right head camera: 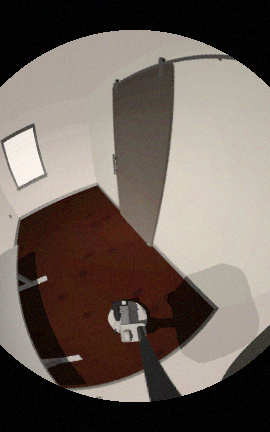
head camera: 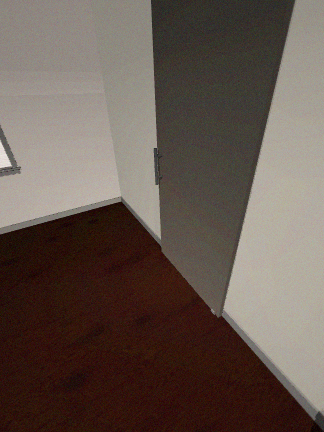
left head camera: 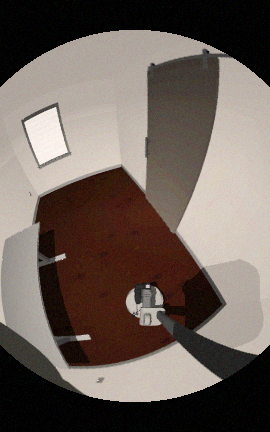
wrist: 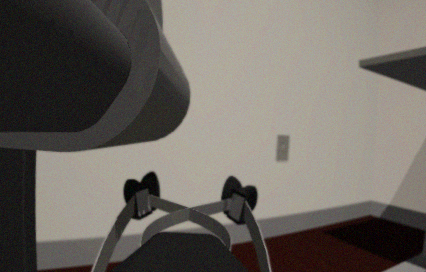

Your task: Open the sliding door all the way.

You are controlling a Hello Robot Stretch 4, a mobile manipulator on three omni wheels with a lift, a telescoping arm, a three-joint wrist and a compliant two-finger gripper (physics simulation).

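Frame: origin at the robot's base, x ahead, y left, z up, level; centimetres.
Seen in the pictures: gripper, fingertip midpoint: (left head camera: pixel 137 317) (wrist: pixel 191 189).
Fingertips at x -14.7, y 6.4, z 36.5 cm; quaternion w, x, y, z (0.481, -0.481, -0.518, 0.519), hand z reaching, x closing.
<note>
Pixels of each thing's top centre, then the offset from my fingertips to it. "pt": a spot on its surface instead. Level surfaces: height alone.
- sliding door at a spot on its surface: (head camera: pixel 210 140) pt dy -35.0, dx +137.2, dz +92.9 cm
- white table-like surface at its surface level: dz +32.8 cm
- small wall plate at its top centre: (wrist: pixel 283 134) dy +31.9, dx -91.1, dz +6.5 cm
The sliding door (head camera: pixel 210 140) (left head camera: pixel 180 130) (right head camera: pixel 142 140) is a tall grey-brown panel hanging from a dark rail (left head camera: pixel 177 59) (right head camera: pixel 192 57) against the pale wall. Its vertical bar handle (head camera: pixel 156 166) (left head camera: pixel 146 147) (right head camera: pixel 115 164) sits at the left edge. Whether an opening lies behind the panel is hidden. My gripper (wrist: pixel 191 189) is open in the wrist view, its two dark fingertips wide apart with nothing between them. It faces a pale wall, away from the door, which does not show in the wrist view.
A white table-like surface (left head camera: pixel 20 280) with metal legs stands at the left in the left head view. A window (left head camera: pixel 47 135) (right head camera: pixel 24 156) is in the far wall. A small wall plate (wrist: pixel 283 148) and a shelf-like edge (wrist: pixel 395 59) show in the wrist view.
</note>
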